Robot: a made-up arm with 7 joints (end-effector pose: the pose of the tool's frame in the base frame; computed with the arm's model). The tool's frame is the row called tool. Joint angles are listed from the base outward.
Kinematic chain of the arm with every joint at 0, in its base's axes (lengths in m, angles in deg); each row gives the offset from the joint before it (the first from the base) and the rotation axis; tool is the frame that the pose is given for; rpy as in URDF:
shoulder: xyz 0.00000 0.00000 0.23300 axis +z
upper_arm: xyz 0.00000 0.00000 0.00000 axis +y
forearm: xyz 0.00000 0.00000 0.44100 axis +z
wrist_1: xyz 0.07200 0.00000 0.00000 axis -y
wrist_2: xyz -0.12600 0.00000 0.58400 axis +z
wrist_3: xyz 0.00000 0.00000 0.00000 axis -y
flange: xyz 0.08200 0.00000 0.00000 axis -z
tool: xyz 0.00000 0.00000 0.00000 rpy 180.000 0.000 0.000
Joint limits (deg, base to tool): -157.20..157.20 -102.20..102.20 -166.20..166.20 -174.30..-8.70 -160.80..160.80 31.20..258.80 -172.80..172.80
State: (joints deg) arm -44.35 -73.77 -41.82 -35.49 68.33 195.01 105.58
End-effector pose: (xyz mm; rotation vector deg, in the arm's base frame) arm -813.8 464.9 657.2 31.36 -61.65 -66.64
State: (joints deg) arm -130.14 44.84 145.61 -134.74 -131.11 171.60 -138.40
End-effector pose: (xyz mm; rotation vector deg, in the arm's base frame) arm 386.1 57.3 627.2 -63.64 69.99 -37.19
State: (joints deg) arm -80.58 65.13 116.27 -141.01 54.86 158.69 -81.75
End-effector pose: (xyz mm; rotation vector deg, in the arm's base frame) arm 545.9 112.9 449.0 -80.20 -43.56 -53.04
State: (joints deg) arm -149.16 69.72 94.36 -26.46 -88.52 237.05 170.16
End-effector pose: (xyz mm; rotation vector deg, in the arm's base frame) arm -660.6 -608.5 620.4 10.88 13.03 -131.86
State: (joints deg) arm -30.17 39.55 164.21 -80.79 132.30 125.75 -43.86
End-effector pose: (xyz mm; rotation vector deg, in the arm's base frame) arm 21.7 246.9 1146.9 8.96 -26.74 59.49
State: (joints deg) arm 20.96 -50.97 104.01 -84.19 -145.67 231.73 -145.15
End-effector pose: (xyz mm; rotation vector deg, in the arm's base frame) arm -716.7 321.1 465.8 -100.71 -111.06 -26.22
